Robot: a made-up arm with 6 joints.
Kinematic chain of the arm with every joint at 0, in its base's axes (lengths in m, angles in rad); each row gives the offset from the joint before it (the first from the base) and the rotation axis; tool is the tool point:
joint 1: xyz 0 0 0.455 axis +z
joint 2: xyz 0.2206 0 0 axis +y
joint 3: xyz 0 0 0.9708 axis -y
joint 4: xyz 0 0 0.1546 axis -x
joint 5: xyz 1.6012 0 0 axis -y
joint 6: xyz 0.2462 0 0 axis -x
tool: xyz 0 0 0
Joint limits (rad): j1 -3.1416..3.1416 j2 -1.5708..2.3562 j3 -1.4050..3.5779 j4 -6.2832..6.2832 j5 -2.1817..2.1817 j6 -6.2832..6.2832
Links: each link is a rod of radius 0.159 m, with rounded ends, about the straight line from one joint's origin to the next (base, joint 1, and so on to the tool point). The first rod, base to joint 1, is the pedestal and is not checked.
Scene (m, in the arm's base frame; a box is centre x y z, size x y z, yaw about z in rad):
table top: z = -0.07
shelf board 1: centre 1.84 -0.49 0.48 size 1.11 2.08 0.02 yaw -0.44
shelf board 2: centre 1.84 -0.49 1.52 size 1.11 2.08 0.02 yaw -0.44
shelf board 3: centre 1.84 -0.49 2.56 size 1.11 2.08 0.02 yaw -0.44
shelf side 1: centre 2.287 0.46 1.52 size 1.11 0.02 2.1 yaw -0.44
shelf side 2: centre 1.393 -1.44 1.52 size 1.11 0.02 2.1 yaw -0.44
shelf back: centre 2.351 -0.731 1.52 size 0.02 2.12 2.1 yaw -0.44
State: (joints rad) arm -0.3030 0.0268 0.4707 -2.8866 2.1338 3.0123
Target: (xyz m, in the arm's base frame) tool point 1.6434 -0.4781 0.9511
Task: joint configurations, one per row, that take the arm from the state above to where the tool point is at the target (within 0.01 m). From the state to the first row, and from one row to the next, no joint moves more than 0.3 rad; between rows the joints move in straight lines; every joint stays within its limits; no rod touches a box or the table.
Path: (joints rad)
1: -0.2748 -0.1744 0.3097 -2.8992 2.1498 3.0123
2: -0.2466 -0.3757 0.1488 -2.9117 2.1657 3.0123
3: -0.2184 -0.5769 -0.0122 -2.9243 2.1817 3.0123
4: -0.1867 -0.6579 -0.3094 -2.9403 2.1817 3.0123
5: -0.1549 -0.7389 -0.6066 -2.9564 2.1817 3.0123
6: -0.1232 -0.8199 -0.9037 -2.9725 2.1817 3.0123
7: -0.1566 -0.5874 -0.7247 -2.9581 2.1814 3.0123
8: -0.1899 -0.3549 -0.5457 -2.9438 2.1810 3.0123
9: -0.2233 -0.1224 -0.3667 -2.9294 2.1807 3.0123
10: -0.2566 0.1102 -0.1877 -2.9150 2.1803 3.0123

